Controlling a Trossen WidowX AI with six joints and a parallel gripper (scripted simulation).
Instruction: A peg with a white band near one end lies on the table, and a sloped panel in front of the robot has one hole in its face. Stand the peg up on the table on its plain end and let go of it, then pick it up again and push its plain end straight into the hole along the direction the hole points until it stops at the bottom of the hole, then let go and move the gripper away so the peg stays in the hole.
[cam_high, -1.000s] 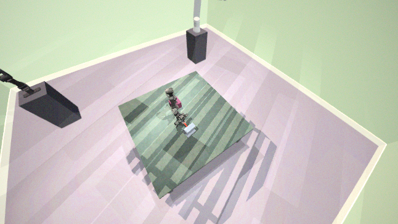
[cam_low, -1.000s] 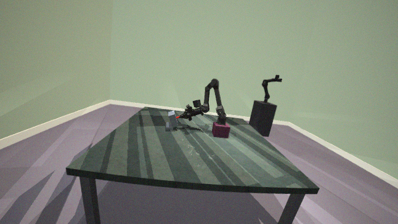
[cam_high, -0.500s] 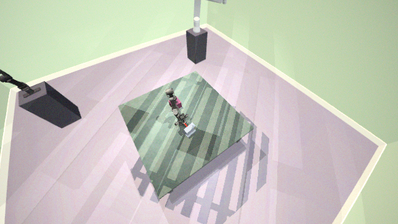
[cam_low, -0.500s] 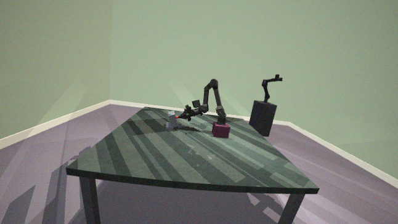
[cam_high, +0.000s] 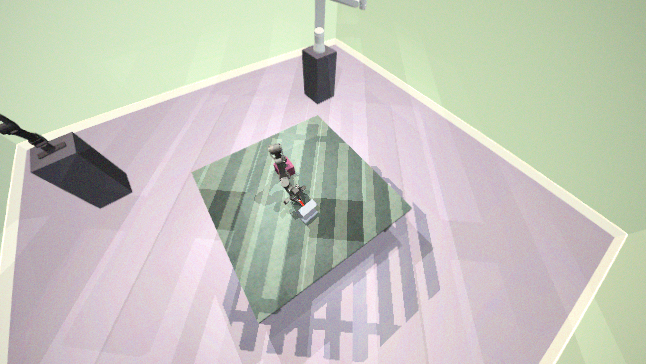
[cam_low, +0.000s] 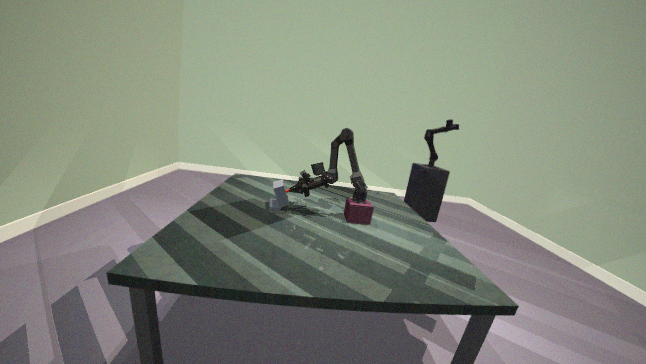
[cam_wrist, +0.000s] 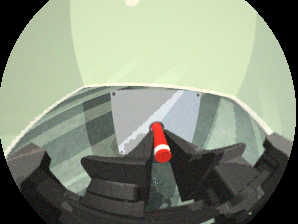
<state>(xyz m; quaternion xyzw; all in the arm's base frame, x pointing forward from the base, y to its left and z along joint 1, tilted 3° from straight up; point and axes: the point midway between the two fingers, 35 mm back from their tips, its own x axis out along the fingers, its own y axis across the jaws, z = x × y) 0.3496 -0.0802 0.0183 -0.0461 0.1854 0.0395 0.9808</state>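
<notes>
Now: gripper tip 20 mm past the red peg. Round my gripper tip: grey sloped panel 40 mm ahead, 20 mm below.
</notes>
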